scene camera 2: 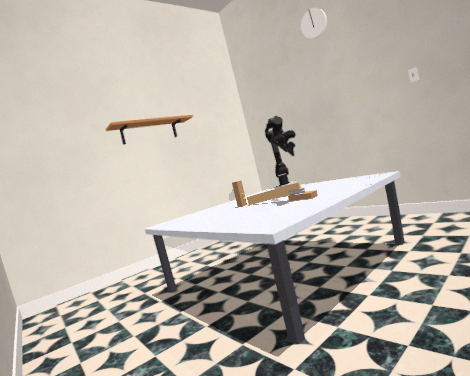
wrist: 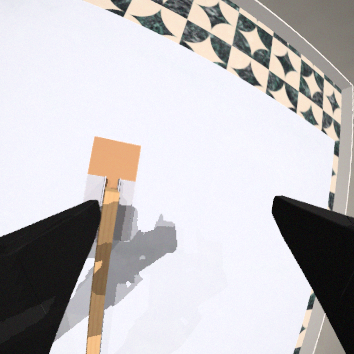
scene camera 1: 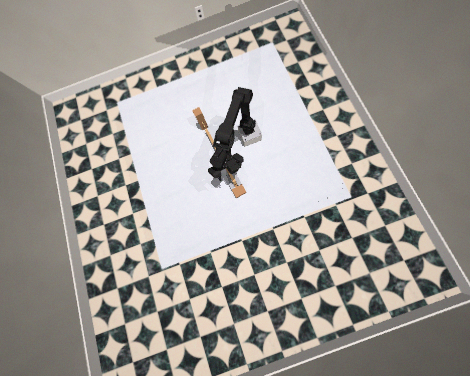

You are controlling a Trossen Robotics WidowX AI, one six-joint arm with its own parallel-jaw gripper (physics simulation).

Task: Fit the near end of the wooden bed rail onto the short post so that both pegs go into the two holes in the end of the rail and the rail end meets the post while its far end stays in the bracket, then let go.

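Frame: origin at the arm's base, x back, y right, z up, level; metres.
Where they show: gripper, fingertip midpoint: [scene camera 2: 290, 153] [wrist: 187, 206] [scene camera 1: 227, 176]; arm's base, origin of the base link: [scene camera 2: 284, 184] [scene camera 1: 248, 129].
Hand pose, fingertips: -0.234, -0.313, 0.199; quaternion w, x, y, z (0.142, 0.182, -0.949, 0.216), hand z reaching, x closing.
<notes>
Each offset is from my fingertips to the top centre of the thing, as dx, dy, dz. "pt": to the spot under its first point. Level surfaces: height alone.
The wooden bed rail [scene camera 1: 209, 137] [scene camera 2: 274, 193] [wrist: 106, 240] slopes down from the bracket toward the upright post. The post {pt -0.043, +0.501, -0.098} [scene camera 1: 197, 111] [scene camera 2: 239, 193] stands near the rail's low end, with a narrow gap in scene camera 2. The pegs and holes cannot be made out. The rail's far end sits between the bracket's thin walls [wrist: 128, 188], beside an orange block {+0.026, +0.001, -0.243} [scene camera 1: 238, 191] [scene camera 2: 304, 196] [wrist: 114, 158]. My gripper [scene camera 1: 225, 169] [scene camera 2: 291, 143] [wrist: 187, 206] is open and empty, above the rail. In the wrist view, its left fingertip appears beside the rail, near the bracket.
The white table {dz -0.278} [scene camera 1: 280, 185] [scene camera 2: 210, 225] [wrist: 225, 145] carries these parts and the arm's grey base [scene camera 1: 251, 136]. My arm [scene camera 1: 232, 115] reaches over the rail. A wooden wall shelf [scene camera 2: 150, 122] and a clock [scene camera 2: 314, 23] are on the walls, away from the table.
</notes>
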